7 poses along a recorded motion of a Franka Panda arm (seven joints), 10 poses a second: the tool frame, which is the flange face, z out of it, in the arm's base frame.
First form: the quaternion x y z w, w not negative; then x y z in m.
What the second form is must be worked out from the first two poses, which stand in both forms.
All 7 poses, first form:
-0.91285 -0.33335 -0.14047 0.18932 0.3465 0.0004 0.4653
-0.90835 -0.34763 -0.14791 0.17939 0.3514 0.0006 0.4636
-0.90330 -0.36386 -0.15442 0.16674 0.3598 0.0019 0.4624
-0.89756 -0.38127 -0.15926 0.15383 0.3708 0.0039 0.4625
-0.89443 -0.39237 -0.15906 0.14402 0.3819 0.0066 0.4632
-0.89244 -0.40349 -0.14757 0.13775 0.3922 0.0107 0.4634
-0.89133 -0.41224 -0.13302 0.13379 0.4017 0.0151 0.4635
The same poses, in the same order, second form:
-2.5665 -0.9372 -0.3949 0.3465 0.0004 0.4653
-2.5676 -0.9826 -0.4181 0.3514 0.0006 0.4636
-2.5712 -1.0357 -0.4395 0.3598 0.0019 0.4624
-2.5731 -1.0930 -0.4566 0.3708 0.0039 0.4625
-2.5783 -1.1310 -0.4585 0.3819 0.0066 0.4632
-2.5816 -1.1672 -0.4269 0.3922 0.0107 0.4634
-2.5842 -1.1952 -0.3857 0.4017 0.0151 0.4635

